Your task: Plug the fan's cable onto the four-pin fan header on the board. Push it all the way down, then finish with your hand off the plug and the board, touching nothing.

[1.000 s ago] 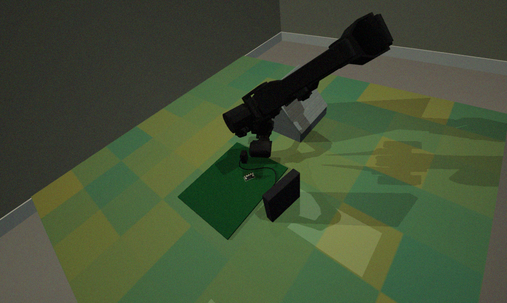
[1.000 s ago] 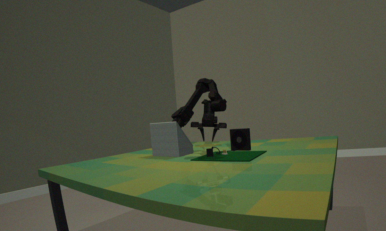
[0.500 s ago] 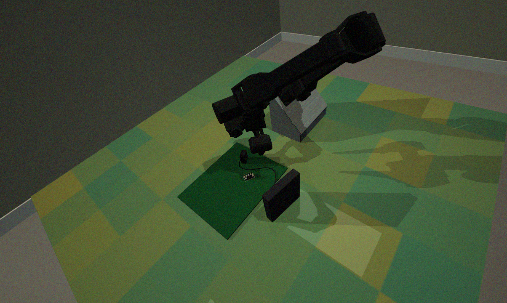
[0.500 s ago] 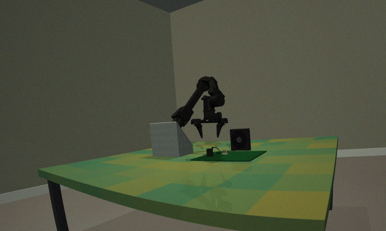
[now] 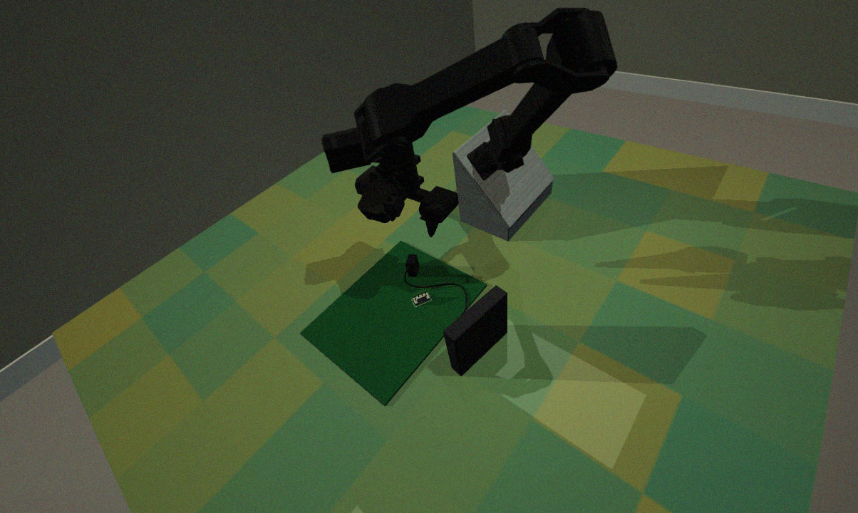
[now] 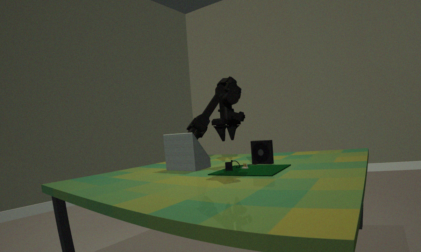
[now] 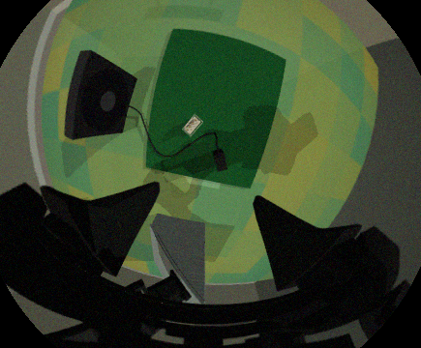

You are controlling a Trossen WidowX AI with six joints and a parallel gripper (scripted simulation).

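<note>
Now: gripper tip 120 mm above the black plug, 20 mm to the left of it and 10 mm short of it. Also, from my gripper tip: black fan: 190 mm to the left, 80 mm below, 70 mm ahead; then dark green board: 150 mm below, 100 mm ahead, 10 mm to the left.
</note>
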